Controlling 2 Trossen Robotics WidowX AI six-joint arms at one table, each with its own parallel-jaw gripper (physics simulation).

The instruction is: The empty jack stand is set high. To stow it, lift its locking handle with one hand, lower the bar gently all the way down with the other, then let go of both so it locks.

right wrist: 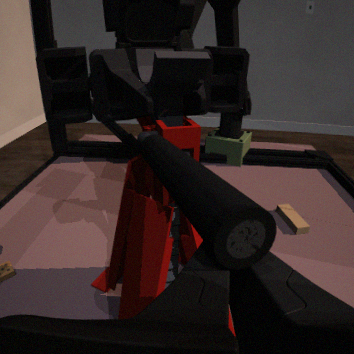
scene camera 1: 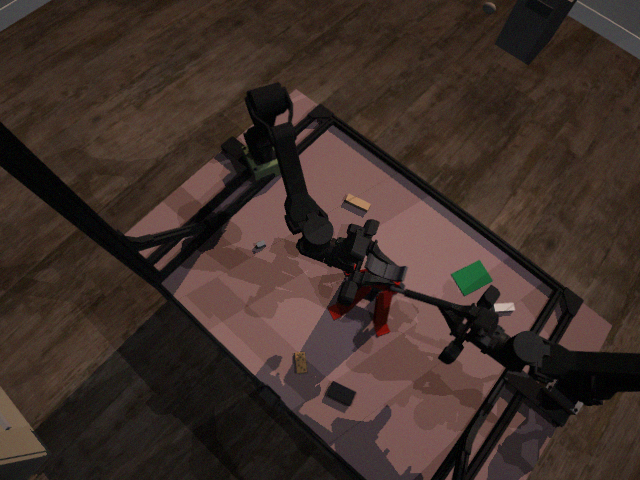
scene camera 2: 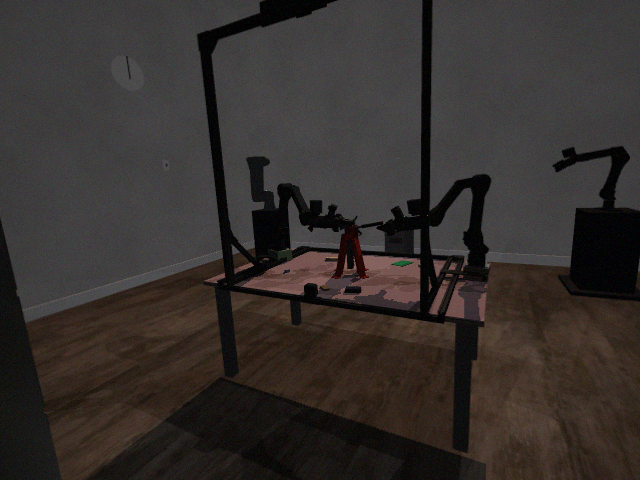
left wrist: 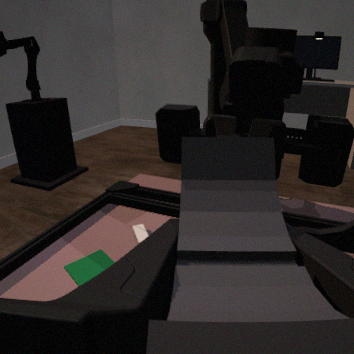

A green square rests on the table. Further things: my left gripper, my right gripper, a dark bar and saddle and a black locking handle.
My left gripper shows as well in the right wrist view and in the left wrist view. My right gripper also shows in the right wrist view and in the left wrist view.
